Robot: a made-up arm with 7 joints.
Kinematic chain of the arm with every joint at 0, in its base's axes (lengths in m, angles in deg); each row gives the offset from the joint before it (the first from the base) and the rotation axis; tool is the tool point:
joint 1: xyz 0 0 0 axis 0 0.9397 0.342
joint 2: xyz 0 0 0 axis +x
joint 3: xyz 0 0 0 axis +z
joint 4: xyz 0.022 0 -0.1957 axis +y
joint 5: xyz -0.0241 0 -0.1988 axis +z
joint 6: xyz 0 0 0 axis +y
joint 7: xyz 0 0 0 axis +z
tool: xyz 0 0 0
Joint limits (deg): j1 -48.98..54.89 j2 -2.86..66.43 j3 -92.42..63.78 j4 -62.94..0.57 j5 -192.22..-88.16 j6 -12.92..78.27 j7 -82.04..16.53
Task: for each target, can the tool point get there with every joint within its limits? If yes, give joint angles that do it. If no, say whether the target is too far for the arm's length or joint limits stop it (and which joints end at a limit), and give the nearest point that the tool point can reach.
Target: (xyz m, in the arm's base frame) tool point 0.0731 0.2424 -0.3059
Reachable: yes | joints -6.15 36.11 22.96 -10.87 -116.03 7.82 -26.91
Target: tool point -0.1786 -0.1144 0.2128
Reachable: no: joint limits stop it (at a limit: joint 1, joint 2, joint 3, joint 4) | nearest point -0.1767 -0.2358 -0.2077 | short by 0.438 m
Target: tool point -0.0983 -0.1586 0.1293
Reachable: no: joint limits stop it (at a limit: joint 1, joint 2, joint 3, joint 4) | nearest point -0.1767 -0.2358 -0.2077 | short by 0.355 m
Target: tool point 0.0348 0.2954 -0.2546
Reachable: yes | joints 9.05 40.24 36.24 -32.66 -129.79 50.40 -60.77
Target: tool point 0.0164 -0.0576 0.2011
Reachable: no: joint limits stop it (at a limit: joint 1, joint 2, joint 4) | nearest point 0.2133 0.2621 0.1258 | short by 0.383 m
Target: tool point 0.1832 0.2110 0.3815
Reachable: no: too far | nearest point 0.1940 0.2749 0.1296 | short by 0.260 m
